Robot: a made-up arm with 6 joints.
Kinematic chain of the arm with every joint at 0, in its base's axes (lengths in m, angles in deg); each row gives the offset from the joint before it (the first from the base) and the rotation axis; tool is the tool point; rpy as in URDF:
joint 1: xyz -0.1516 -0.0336 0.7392 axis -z
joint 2: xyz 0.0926 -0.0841 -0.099 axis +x
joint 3: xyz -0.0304 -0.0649 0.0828 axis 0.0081 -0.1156 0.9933
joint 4: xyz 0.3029 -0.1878 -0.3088 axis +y
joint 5: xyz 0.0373 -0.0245 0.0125 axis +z
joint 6: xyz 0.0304 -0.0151 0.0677 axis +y
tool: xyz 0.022 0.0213 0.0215 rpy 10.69 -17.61 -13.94
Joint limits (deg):
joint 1: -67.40..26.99
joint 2: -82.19..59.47
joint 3: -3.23..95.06
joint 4: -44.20..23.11
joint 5: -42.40..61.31
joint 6: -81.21..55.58
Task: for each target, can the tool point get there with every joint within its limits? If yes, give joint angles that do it. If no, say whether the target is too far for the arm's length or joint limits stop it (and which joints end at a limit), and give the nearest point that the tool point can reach.
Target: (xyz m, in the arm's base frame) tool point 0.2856 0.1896 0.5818
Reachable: yes | joints -40.63 -51.16 45.76 -23.57 -23.78 -1.63
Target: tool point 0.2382 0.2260 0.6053
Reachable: yes | joints -37.22 42.54 45.93 -36.33 -20.74 29.40
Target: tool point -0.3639 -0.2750 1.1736
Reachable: no: joint limits stop it (at a limit: joint 1, joint 2, joint 3, joint 4, joint 5) | nearest point 0.0259 -0.3832 0.9272 | short by 0.474 m
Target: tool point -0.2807 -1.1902 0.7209
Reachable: no: too far | nearest point 0.0420 -0.6608 0.6713 | short by 0.622 m
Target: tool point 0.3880 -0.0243 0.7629
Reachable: yes | joints -33.27 -56.59 10.55 -4.77 -28.43 -54.83
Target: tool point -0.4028 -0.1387 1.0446
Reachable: no: joint limits stop it (at a limit: joint 1, joint 2, joint 3, joint 4, joint 5) | nearest point -0.2422 0.2314 0.9099 | short by 0.425 m
